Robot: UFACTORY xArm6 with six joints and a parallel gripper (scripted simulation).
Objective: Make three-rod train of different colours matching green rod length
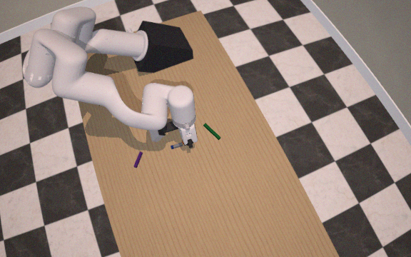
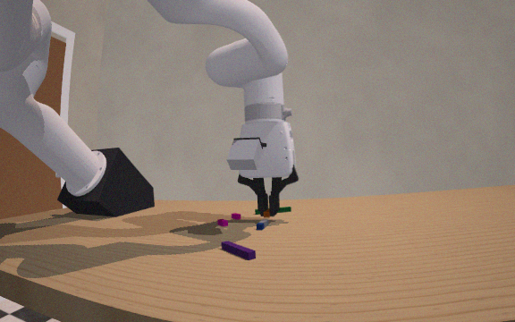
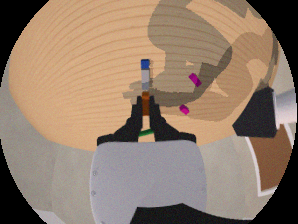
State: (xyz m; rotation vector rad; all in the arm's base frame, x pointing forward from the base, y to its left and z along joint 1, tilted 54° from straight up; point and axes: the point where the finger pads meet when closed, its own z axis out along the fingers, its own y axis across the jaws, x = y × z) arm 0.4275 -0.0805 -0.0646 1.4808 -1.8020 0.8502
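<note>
Now: the grey rod 4 cm to the right of my hand, 3 cm below it and 1 cm behind it. The rest, counted from my hand: blue rod: 6 cm to the right, 3 cm below, 1 cm behind; orange rod: 2 cm below; green rod: 10 cm to the left, 3 cm below.
</note>
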